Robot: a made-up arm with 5 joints. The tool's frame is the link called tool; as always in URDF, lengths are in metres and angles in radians.
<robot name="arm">
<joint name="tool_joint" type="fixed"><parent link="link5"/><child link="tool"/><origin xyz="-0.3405 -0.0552 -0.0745" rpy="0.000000 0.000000 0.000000"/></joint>
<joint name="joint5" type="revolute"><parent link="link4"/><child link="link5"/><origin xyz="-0.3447 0.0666 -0.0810" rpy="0.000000 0.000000 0.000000"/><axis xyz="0 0 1"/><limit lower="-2.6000" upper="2.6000" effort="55" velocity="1.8"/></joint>
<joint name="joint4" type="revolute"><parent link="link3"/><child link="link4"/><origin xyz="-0.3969 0.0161 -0.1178" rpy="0.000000 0.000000 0.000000"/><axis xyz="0 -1 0"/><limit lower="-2.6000" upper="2.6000" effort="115" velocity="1.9"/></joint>
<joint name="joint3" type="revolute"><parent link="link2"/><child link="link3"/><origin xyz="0.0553 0.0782 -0.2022" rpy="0.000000 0.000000 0.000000"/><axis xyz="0 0 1"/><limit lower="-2.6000" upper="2.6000" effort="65" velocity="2.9"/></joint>
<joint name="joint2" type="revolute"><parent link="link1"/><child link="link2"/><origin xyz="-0.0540 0.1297 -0.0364" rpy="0.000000 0.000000 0.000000"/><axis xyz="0 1 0"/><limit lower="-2.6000" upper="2.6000" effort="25" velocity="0.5"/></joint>
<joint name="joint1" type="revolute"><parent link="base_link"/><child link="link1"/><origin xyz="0.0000 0.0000 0.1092" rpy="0.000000 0.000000 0.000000"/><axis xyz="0 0 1"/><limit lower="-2.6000" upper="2.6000" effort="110" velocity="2.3"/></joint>
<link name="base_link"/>
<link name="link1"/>
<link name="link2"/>
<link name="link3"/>
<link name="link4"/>
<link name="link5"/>
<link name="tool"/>
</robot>
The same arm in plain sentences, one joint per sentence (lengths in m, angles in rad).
The arm has five revolute joints in a row. What follows holds with every joint at zero, and every direction is one of the base frame's. The first joint is mounted 0.1092 m along +z from the base frame's origin and turns about +z, from -2.6 to 2.6 rad. The second joint is mounted 0.054 m along -x and 0.1297 m along +y and 0.0364 m along -z from the first joint and turns about +y, from -2.6 to 2.6 rad. The third joint is mounted 0.0553 m along +x and 0.0782 m along +y and 0.2022 m along -z from the second joint and turns about +z, from -2.6 to 2.6 rad. The fourth joint is mounted 0.3969 m along -x and 0.0161 m along +y and 0.1178 m along -z from the third joint and turns about -y, from -2.6 to 2.6 rad. The fifth joint is mounted 0.3447 m along -x and 0.0666 m along +y and 0.081 m along -z from the fourth joint and turns about +z, from -2.6 to 2.6 rad. The tool frame, which is the frame that the pose is given for, is mounted 0.3405 m along -x and 0.0552 m along -y and 0.0745 m along -z from the fifth joint; its axes are parallel to the base frame's.
